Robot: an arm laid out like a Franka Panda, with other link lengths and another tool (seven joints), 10 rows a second.
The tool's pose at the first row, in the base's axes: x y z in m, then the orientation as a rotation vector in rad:
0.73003 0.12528 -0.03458 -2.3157 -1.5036 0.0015
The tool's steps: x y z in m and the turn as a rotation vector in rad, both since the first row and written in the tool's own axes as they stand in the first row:
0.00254 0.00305 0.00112 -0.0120 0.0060 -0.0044
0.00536 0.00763 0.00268 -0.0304 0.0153 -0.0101
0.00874 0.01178 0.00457 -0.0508 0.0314 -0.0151
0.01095 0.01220 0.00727 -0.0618 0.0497 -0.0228
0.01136 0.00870 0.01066 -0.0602 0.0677 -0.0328
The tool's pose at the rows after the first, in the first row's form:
0.73358 0.12678 -0.03606 -2.3197 -1.5098 -0.0157
0.73850 0.12812 -0.03837 -2.3265 -1.5180 -0.0419
0.74322 0.13020 -0.04074 -2.3327 -1.5225 -0.0776
0.74398 0.13284 -0.04293 -2.3286 -1.5257 -0.1093
0.74039 0.13550 -0.04490 -2.3131 -1.5276 -0.1313

